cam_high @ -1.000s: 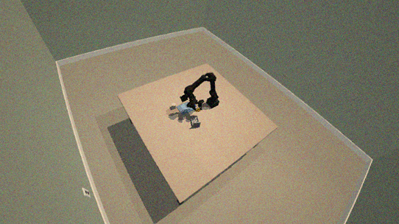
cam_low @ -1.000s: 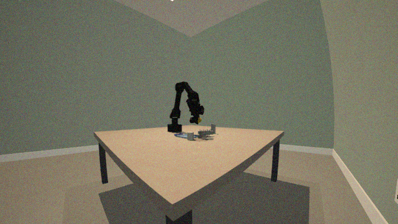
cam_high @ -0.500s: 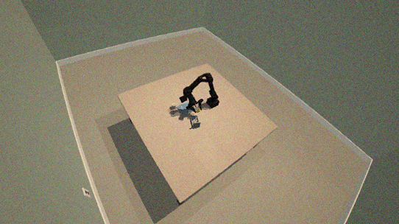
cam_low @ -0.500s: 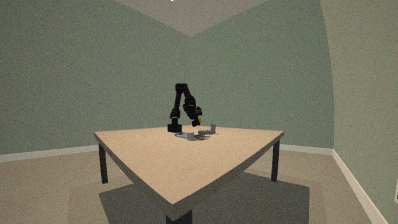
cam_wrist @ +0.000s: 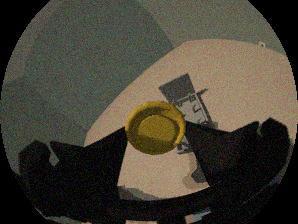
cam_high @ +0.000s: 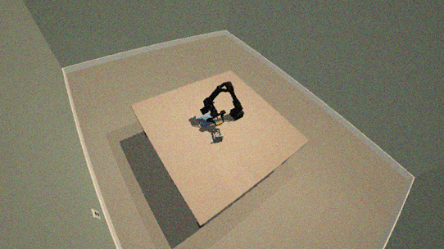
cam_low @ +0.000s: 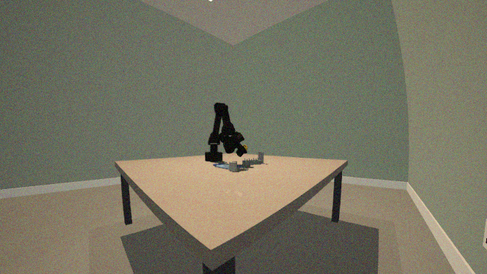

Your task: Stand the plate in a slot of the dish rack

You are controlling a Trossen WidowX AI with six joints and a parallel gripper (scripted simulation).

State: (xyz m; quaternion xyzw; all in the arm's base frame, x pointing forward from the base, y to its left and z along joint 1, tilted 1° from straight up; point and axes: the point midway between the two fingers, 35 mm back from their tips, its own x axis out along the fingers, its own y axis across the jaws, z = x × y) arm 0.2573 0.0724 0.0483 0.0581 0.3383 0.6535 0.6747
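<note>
The grey dish rack lies 40 mm ahead of my gripper tip, 40 mm to the left of it and 80 mm below it. Also, from my gripper tip: blue mat: 60 mm ahead, 160 mm to the right, 100 mm below; then white cup: 170 mm ahead, 220 mm to the right, 70 mm below; then yellow plate: 10 mm to the right.
</note>
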